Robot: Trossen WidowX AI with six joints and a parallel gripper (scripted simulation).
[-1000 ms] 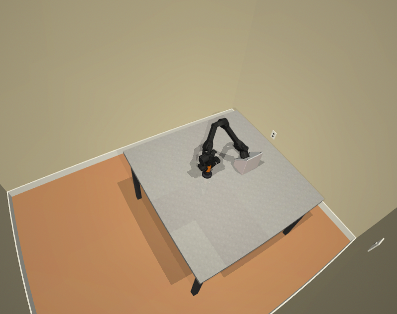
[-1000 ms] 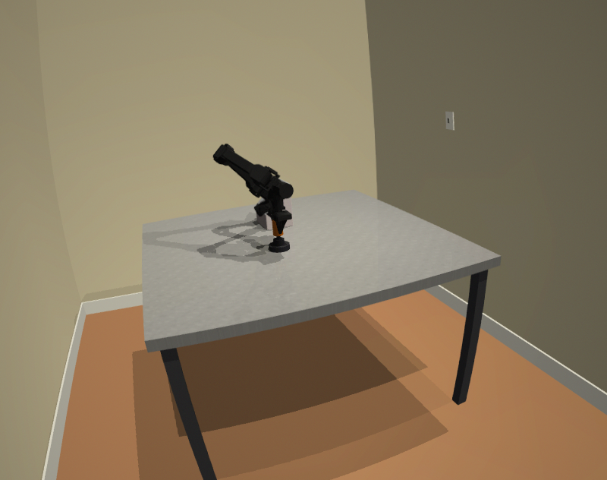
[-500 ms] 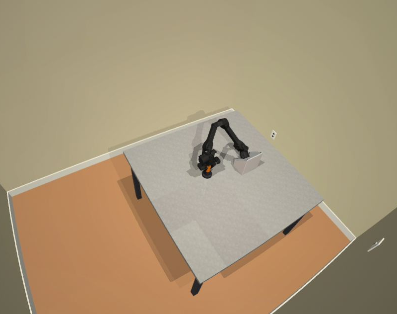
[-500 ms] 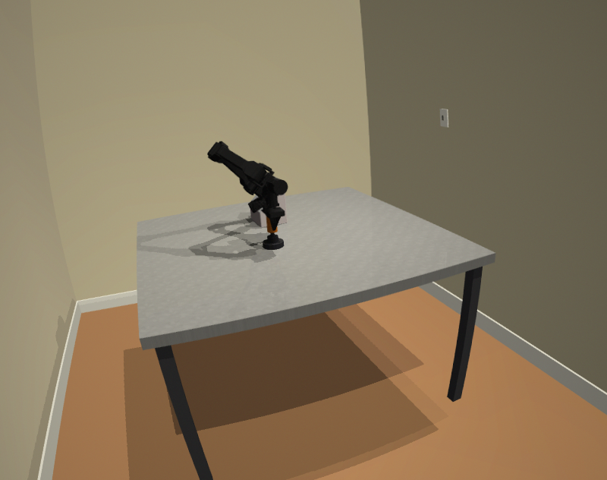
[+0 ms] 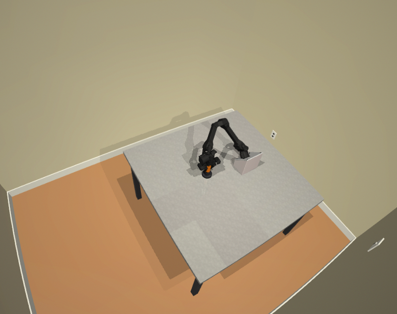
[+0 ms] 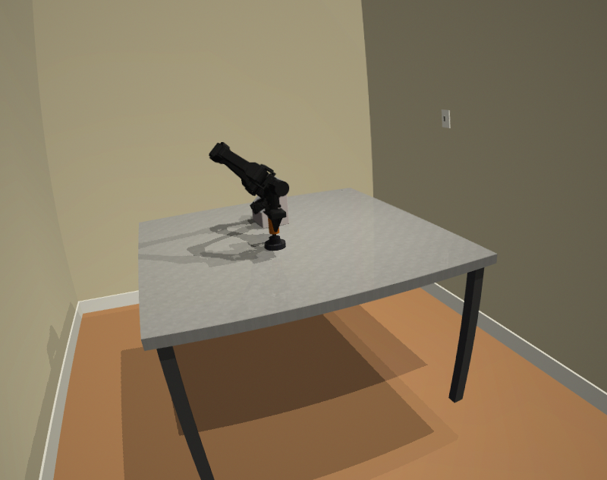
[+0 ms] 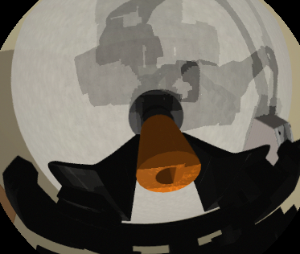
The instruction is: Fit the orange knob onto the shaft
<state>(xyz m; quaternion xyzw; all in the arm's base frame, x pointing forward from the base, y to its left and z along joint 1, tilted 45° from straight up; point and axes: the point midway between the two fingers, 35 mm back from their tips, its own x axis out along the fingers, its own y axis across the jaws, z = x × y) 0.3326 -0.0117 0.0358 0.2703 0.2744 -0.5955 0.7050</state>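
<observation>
The orange knob is 20 mm above my gripper tip. Round my gripper tip: dark round pedestal 40 mm below.
</observation>
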